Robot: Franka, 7 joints.
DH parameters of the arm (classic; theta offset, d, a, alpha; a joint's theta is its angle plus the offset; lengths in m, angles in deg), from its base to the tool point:
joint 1: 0 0.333 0 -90
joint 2: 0 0 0 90
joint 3: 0 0.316 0.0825 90
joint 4: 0 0 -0.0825 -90
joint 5: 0 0.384 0 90
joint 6: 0 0 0.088 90
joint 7: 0 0.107 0 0
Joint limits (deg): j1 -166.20..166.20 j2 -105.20..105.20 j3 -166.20..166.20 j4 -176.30..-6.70 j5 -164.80..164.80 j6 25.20..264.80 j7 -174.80..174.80
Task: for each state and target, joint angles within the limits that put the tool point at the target. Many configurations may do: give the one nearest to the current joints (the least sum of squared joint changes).
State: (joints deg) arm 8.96 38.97 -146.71 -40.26 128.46 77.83 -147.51
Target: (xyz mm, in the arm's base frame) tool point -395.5 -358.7 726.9
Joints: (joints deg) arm 1.34 3.30 -152.97 -99.64 111.81 74.43 -147.51
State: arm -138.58 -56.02 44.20 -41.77 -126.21 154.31 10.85
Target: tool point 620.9 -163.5 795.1
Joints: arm -149.97 -65.20 58.18 -60.81 -127.38 164.35 10.85
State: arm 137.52 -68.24 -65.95 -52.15 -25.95 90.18 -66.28
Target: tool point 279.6 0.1 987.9
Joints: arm 126.72 -55.57 -23.13 -61.25 -15.29 82.17 -66.28
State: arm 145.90 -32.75 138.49 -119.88 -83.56 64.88 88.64
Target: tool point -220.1 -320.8 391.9
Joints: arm 138.82 -26.40 112.28 -138.11 -74.91 44.02 88.64
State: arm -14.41 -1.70 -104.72 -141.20 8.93 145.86 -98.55
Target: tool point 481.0 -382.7 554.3
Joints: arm 26.21 3.92 -65.72 -110.49 6.85 152.77 -98.55
